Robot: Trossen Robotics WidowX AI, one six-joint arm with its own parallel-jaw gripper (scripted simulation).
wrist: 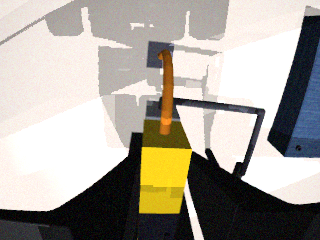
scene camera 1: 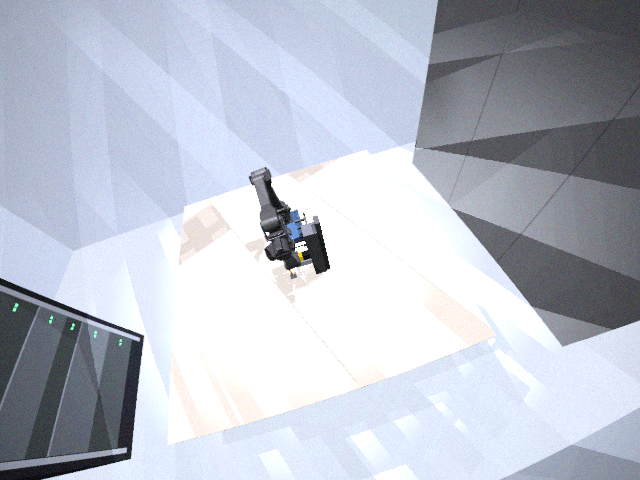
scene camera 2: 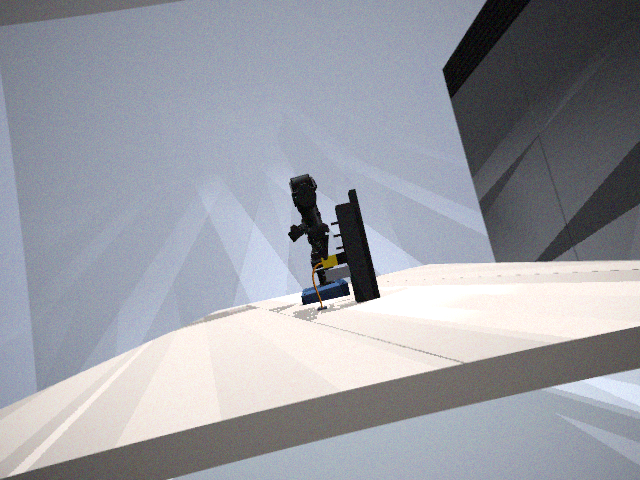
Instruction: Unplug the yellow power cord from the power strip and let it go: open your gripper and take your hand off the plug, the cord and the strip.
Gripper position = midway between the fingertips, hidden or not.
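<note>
I can see my gripper (scene camera 2: 325,260), and the wrist view gives me the gripper too (wrist: 163,158).
</note>
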